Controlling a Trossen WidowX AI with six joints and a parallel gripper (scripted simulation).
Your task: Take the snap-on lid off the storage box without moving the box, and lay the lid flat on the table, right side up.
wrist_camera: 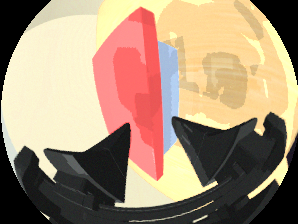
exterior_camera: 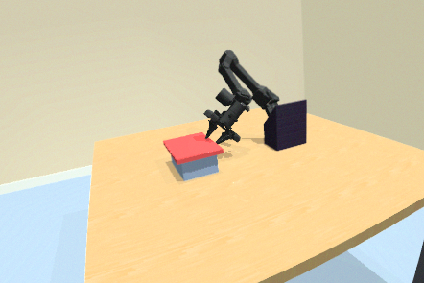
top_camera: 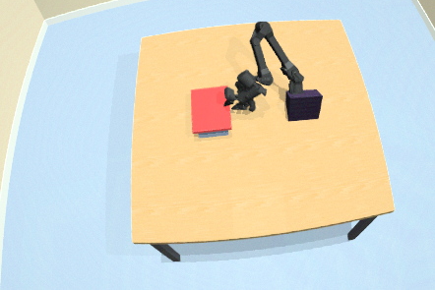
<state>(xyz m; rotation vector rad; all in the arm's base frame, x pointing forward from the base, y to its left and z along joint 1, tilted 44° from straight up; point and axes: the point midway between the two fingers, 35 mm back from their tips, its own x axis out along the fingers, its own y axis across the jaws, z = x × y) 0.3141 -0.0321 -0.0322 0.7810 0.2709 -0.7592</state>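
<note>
Right now the lid is 80 mm ahead of my gripper tip. Also, from my gripper tip: blue storage box (80 mm ahead, 40 mm below).
</note>
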